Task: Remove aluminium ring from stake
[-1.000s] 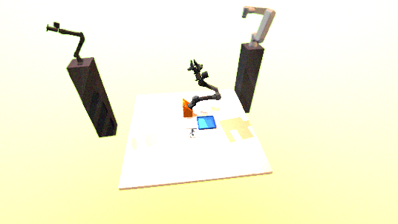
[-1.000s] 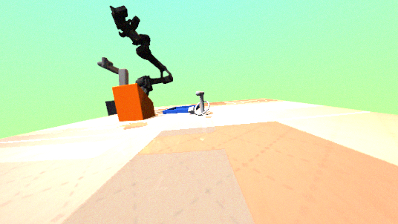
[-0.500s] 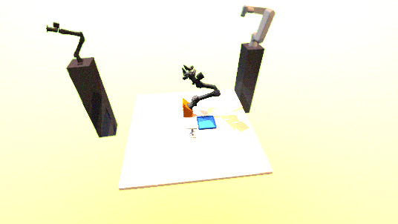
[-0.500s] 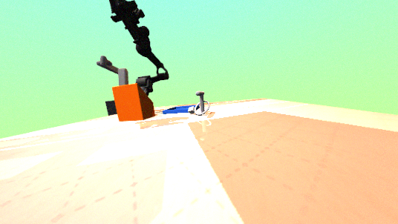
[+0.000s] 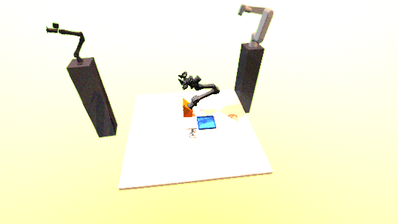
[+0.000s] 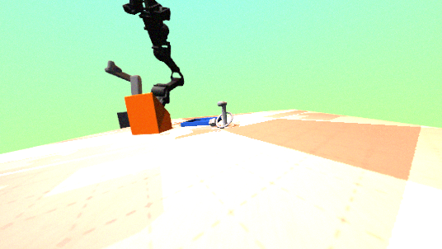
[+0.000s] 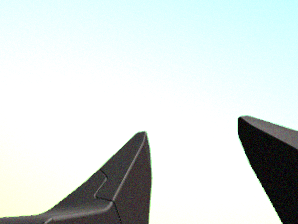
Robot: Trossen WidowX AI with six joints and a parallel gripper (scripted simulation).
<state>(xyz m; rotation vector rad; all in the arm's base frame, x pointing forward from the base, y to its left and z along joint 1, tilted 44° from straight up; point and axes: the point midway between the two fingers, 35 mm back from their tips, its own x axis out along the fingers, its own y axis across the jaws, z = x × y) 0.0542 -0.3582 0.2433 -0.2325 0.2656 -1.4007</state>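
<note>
Now: the aluminium ring 24 cm ahead of my gripper tip, 8 cm to the left of it and 52 cm below it. Round my gripper tip: blue tray 10 cm ahead, 27 cm to the left, 54 cm below.
</note>
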